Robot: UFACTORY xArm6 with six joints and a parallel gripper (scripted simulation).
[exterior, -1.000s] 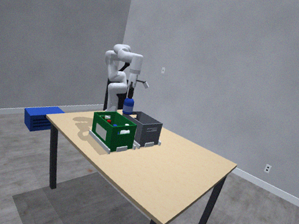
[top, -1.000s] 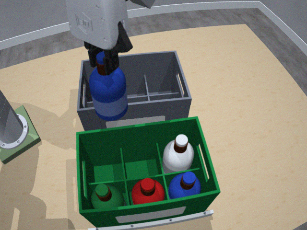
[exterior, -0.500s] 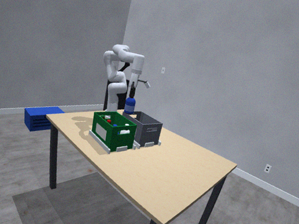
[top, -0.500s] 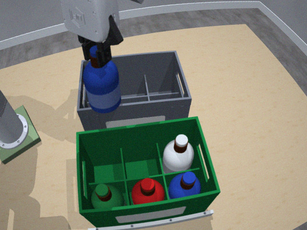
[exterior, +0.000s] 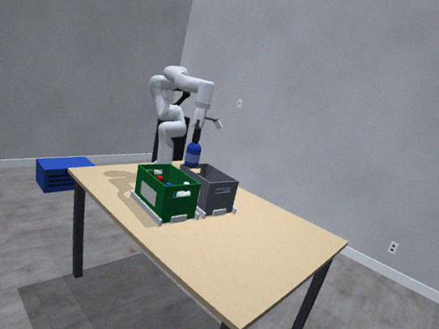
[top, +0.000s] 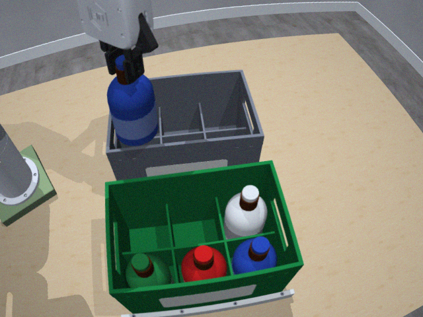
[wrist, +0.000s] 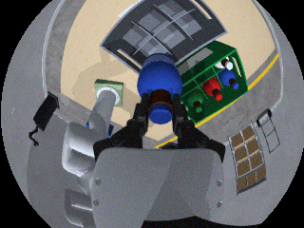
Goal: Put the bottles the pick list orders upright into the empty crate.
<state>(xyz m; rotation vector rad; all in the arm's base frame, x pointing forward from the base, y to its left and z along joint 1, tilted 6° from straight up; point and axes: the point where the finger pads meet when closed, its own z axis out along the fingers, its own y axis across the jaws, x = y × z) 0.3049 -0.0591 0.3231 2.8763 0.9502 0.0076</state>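
Now: the grey crate 90 mm ahead of my hand, 50 mm to the left of it and 250 mm below it. Also, from my hand: green crate: 50 mm ahead, 190 mm to the right, 250 mm below; then white-label bottle: 140 mm ahead, 150 mm to the right, 250 mm below; then green bottle: 50 mm behind, 220 mm to the right, 250 mm below.
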